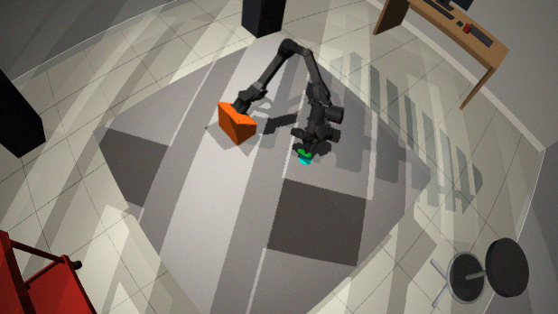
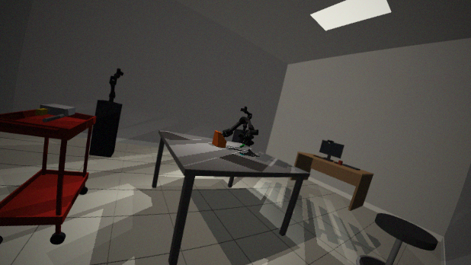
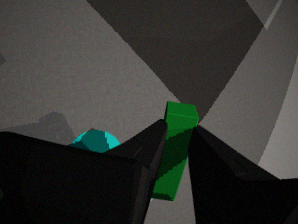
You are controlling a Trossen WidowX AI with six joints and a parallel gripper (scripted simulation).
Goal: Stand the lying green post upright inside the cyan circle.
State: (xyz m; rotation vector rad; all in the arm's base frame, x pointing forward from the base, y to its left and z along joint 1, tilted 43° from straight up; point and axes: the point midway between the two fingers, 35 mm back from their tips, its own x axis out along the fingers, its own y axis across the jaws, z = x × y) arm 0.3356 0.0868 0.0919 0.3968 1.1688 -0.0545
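Right now my gripper tip is 110 mm above the cyan circle, 40 mm to the right of it and 20 mm past it. From my gripper tip the other things lie so: green post 20 mm behind, 10 mm below.
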